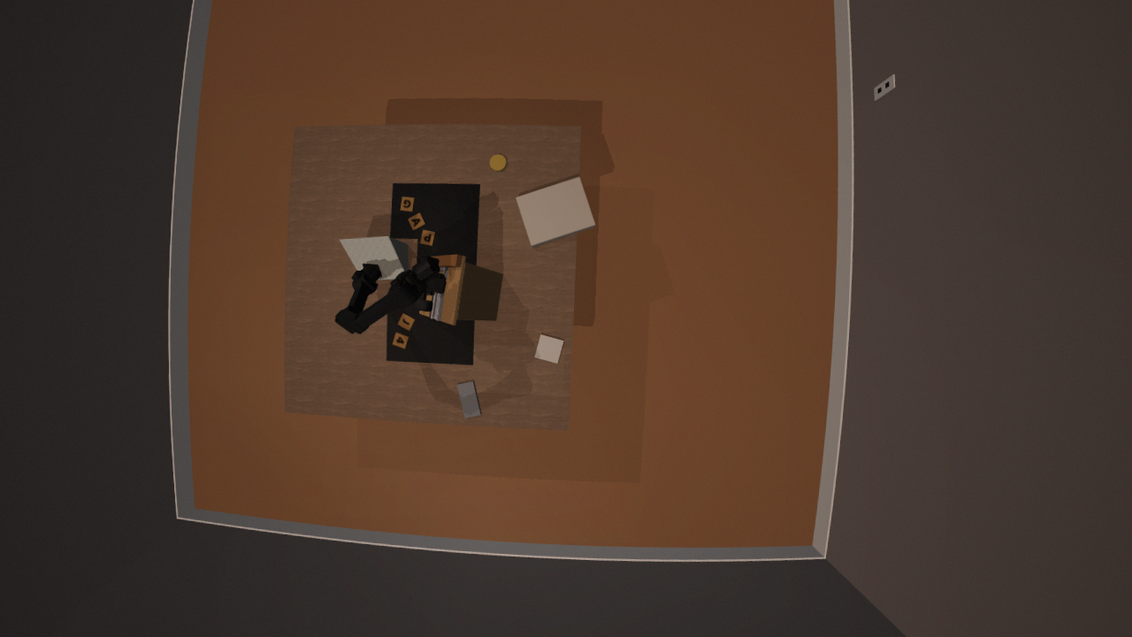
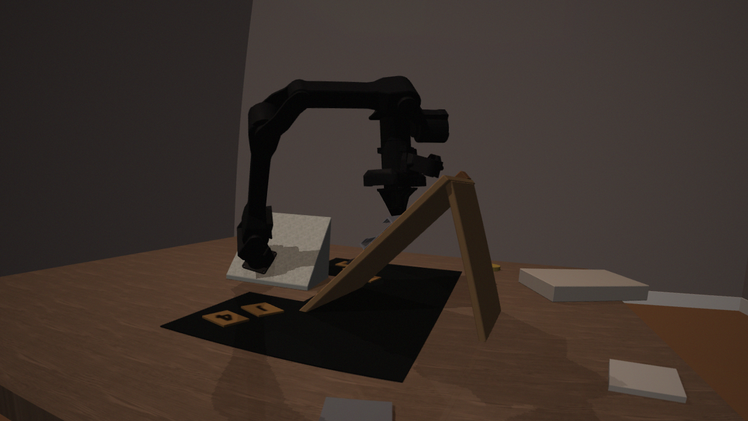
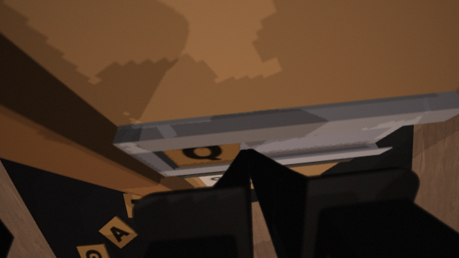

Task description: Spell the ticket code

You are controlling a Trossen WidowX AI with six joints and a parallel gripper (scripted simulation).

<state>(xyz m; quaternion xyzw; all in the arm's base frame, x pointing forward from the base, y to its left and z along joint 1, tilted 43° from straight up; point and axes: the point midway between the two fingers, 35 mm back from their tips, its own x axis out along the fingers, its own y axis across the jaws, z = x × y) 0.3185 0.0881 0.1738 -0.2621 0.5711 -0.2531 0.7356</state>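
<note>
Now: the q tile 10 mm ahead of my gripper tip, 30 mm to the left of it and 10 mm below it. From my gripper tip the other things lie so: black mat 140 mm behind, 70 mm to the left, 160 mm below; white ticket 60 mm behind, 20 mm to the left, 90 mm below; p tile 130 mm behind, 210 mm to the left, 160 mm below.
</note>
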